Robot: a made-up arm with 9 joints. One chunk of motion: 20 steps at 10 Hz.
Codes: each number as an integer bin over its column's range. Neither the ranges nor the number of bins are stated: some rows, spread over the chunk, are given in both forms.
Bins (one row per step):
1: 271 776 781 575 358 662 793 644 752
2: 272 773 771 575 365 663 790 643 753
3: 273 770 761 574 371 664 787 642 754
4: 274 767 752 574 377 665 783 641 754
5: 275 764 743 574 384 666 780 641 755
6: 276 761 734 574 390 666 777 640 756
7: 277 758 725 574 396 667 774 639 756
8: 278 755 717 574 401 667 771 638 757
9: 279 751 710 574 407 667 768 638 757
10: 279 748 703 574 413 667 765 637 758
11: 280 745 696 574 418 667 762 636 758
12: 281 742 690 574 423 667 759 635 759
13: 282 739 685 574 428 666 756 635 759
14: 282 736 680 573 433 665 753 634 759
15: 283 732 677 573 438 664 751 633 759
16: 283 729 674 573 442 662 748 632 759
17: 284 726 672 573 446 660 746 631 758
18: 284 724 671 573 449 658 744 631 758
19: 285 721 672 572 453 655 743 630 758
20: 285 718 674 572 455 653 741 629 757
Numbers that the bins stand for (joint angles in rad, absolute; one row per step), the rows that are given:
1: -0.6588 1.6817 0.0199 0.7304 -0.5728 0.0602 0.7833 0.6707 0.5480
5: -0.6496 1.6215 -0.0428 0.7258 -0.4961 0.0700 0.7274 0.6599 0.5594
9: -0.6405 1.5563 -0.0973 0.7258 -0.4281 0.0725 0.6757 0.6491 0.5671
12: -0.6359 1.5111 -0.1304 0.7258 -0.3809 0.0725 0.6370 0.6383 0.5747
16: -0.6313 1.4459 -0.1568 0.7212 -0.3248 0.0602 0.5896 0.6275 0.5747
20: -0.6267 1.3908 -0.1568 0.7167 -0.2864 0.0380 0.5595 0.6167 0.5671
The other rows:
2: -0.6565 1.6666 0.0034 0.7304 -0.5522 0.0626 0.7704 0.6671 0.5518
3: -0.6542 1.6516 -0.0131 0.7258 -0.5345 0.0651 0.7575 0.6635 0.5556
4: -0.6519 1.6365 -0.0280 0.7258 -0.5167 0.0675 0.7403 0.6599 0.5556
6: -0.6473 1.6064 -0.0577 0.7258 -0.4783 0.0700 0.7144 0.6563 0.5632
7: -0.6450 1.5914 -0.0726 0.7258 -0.4606 0.0725 0.7015 0.6527 0.5632
8: -0.6427 1.5763 -0.0858 0.7258 -0.4459 0.0725 0.6886 0.6491 0.5671
10: -0.6405 1.5412 -0.1089 0.7258 -0.4104 0.0725 0.6628 0.6455 0.5709
11: -0.6382 1.5262 -0.1205 0.7258 -0.3957 0.0725 0.6499 0.6419 0.5709
13: -0.6336 1.4961 -0.1386 0.7258 -0.3661 0.0700 0.6241 0.6383 0.5747
14: -0.6336 1.4811 -0.1469 0.7212 -0.3514 0.0675 0.6111 0.6347 0.5747
15: -0.6313 1.4610 -0.1518 0.7212 -0.3366 0.0651 0.6025 0.6311 0.5747
17: -0.6290 1.4309 -0.1601 0.7212 -0.3130 0.0552 0.5810 0.6239 0.5709
18: -0.6290 1.4209 -0.1617 0.7212 -0.3041 0.0503 0.5724 0.6239 0.5709
19: -0.6267 1.4058 -0.1601 0.7167 -0.2923 0.0429 0.5681 0.6203 0.5709

